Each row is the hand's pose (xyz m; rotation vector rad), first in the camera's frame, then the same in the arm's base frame.
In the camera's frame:
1: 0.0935 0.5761 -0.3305 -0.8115 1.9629 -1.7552
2: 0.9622 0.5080 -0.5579 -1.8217 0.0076 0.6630
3: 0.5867 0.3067 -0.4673 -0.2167 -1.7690 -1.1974
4: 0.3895 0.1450 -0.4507 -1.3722 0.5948 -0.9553
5: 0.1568 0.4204 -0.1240 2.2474 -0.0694 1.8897
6: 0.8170 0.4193 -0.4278 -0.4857 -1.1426 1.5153
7: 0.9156 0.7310 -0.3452 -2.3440 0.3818 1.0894
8: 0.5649 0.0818 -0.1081 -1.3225 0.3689 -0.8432
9: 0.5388 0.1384 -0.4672 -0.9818 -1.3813 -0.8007
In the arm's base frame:
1: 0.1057 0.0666 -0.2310 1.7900 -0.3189 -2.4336
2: -0.3069 0.1898 0.5599 1.9950 -0.4731 2.1358
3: -0.3419 0.1291 0.1300 0.6919 1.6092 0.1565
4: -0.4163 0.0685 -0.1068 0.1980 0.7136 2.7028
5: -0.0296 0.2814 -0.3115 -0.6188 -0.3046 1.3974
6: -0.3162 0.2541 0.3558 -3.0307 -0.2193 -0.0090
7: -0.0532 0.3687 0.5329 1.6703 -1.5116 1.9954
8: -0.4870 0.4520 -0.1038 0.4826 0.8436 2.5808
9: -0.4792 0.1105 0.0232 1.1050 1.1654 0.8545

